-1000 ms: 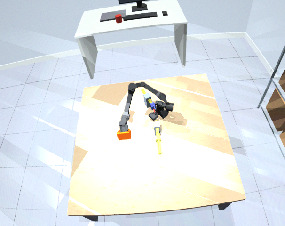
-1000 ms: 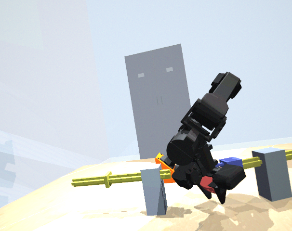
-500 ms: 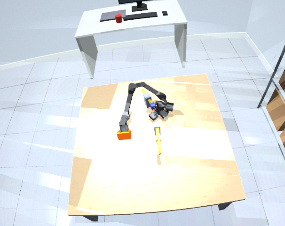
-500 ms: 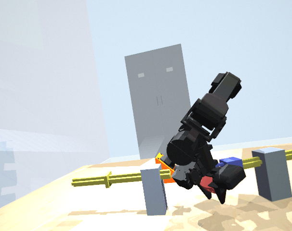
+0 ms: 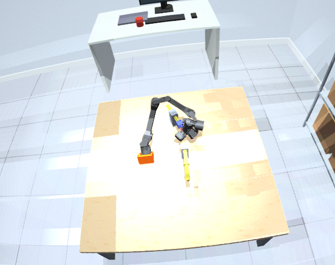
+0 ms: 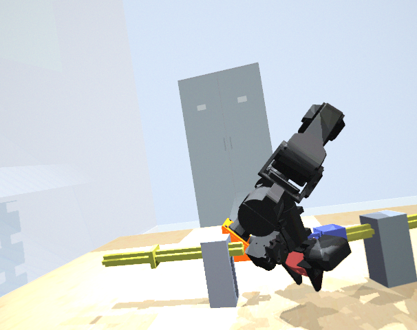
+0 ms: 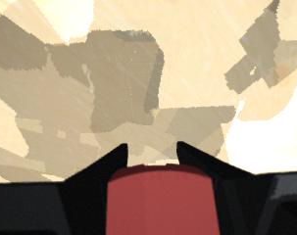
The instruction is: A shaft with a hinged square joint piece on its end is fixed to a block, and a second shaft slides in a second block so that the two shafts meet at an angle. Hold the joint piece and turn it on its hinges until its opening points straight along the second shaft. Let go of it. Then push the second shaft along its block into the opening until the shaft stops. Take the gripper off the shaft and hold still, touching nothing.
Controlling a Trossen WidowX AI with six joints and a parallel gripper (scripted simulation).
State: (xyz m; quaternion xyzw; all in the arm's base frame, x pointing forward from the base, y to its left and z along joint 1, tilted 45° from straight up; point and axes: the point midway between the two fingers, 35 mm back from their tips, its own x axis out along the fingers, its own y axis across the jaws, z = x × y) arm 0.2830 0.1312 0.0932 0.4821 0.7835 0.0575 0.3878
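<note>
Right now the red joint piece is 50 mm above my gripper tip.
</note>
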